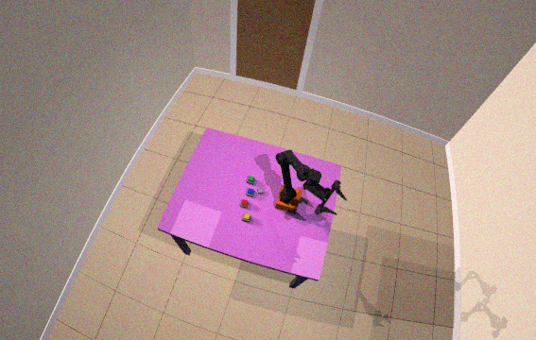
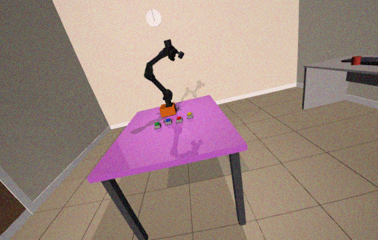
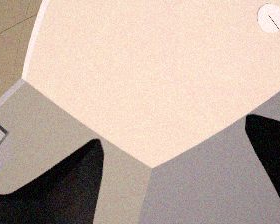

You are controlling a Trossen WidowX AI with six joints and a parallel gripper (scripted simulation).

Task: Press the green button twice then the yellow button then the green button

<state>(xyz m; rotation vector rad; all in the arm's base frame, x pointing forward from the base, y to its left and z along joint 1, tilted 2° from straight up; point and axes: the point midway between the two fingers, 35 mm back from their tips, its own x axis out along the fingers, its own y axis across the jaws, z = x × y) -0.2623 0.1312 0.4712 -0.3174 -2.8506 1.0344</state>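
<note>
Right now my gripper tip is 57 cm short of the green button, 21 cm to the left of it and 52 cm above it. Round my gripper tip: red button 53 cm ahead, 3 cm to the right, 52 cm below; then yellow button 47 cm ahead, 6 cm to the left, 52 cm below; then blue button 53 cm ahead, 12 cm to the right, 52 cm below.
</note>
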